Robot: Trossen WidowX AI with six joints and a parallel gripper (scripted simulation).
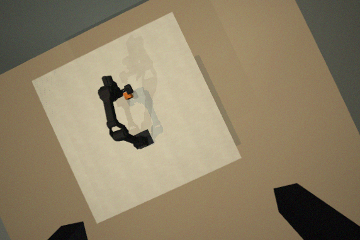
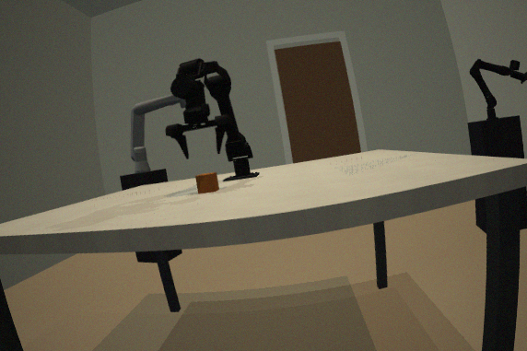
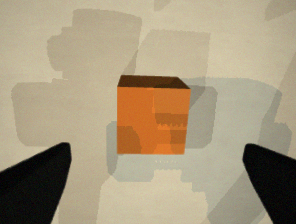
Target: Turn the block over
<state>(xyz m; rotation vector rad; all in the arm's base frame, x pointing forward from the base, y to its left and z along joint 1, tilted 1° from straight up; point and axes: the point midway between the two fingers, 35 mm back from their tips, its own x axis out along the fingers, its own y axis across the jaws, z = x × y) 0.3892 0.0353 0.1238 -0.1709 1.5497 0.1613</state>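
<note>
Right now my gripper tip is 70 mm above the block and 20 mm past it.
</note>
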